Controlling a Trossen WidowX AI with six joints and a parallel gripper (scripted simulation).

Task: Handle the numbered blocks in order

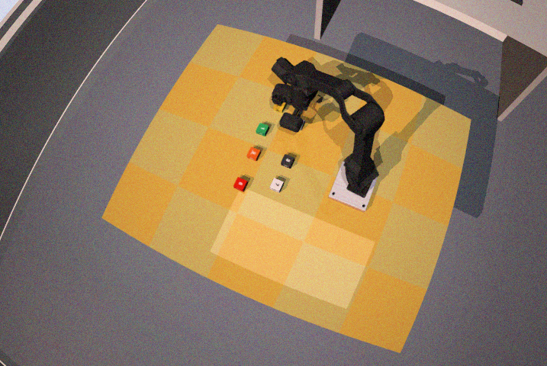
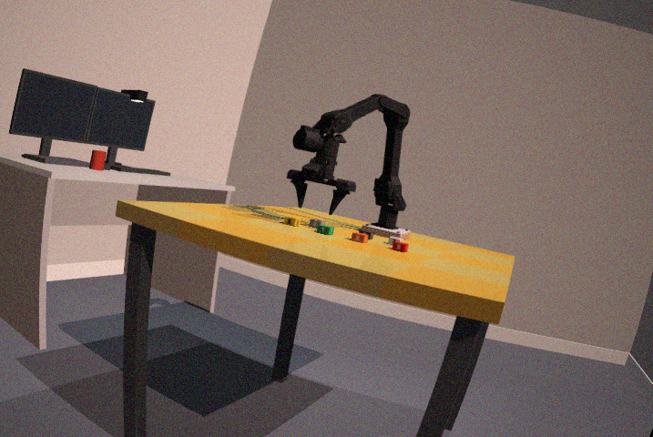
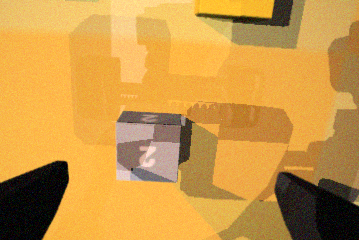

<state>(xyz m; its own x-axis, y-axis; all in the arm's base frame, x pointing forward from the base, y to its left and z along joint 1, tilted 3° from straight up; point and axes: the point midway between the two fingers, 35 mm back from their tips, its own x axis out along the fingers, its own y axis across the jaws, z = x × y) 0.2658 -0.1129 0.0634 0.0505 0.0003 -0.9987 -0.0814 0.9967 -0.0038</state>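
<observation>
Right now the grey block is 3 cm below my gripper tip and 1 cm to the left of it. Also, from my gripper tip: green block: 9 cm to the left, 9 cm ahead, 3 cm below; yellow block: 8 cm ahead, 3 cm below, 2 cm to the right; dark block: 15 cm to the left, 3 cm below, 3 cm behind.
</observation>
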